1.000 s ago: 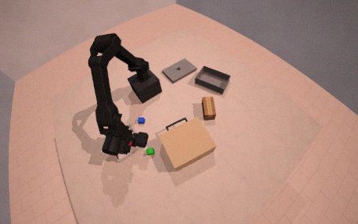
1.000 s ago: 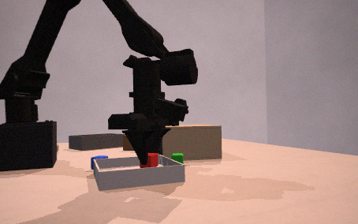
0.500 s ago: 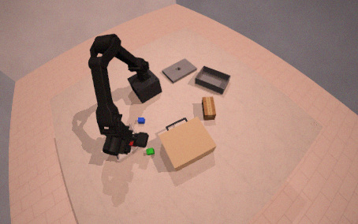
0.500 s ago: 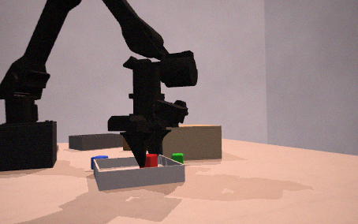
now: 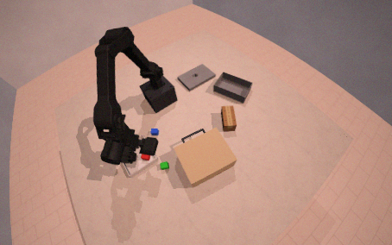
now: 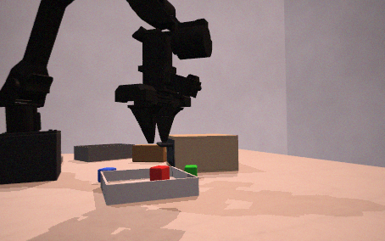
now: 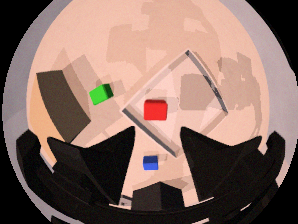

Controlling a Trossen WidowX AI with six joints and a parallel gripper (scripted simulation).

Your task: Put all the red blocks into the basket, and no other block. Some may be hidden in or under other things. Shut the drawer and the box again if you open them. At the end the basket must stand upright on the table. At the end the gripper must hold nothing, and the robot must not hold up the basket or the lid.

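The grey flat piece lies 220 mm behind my hand, 490 mm to the left of it and 100 mm below it. Also, from my hand: blue block: 80 mm behind, 100 mm to the left, 100 mm below; drawer: 160 mm ahead, 190 mm to the left, 80 mm below; grey basket: 30 mm behind, 30 mm to the right, 100 mm below.
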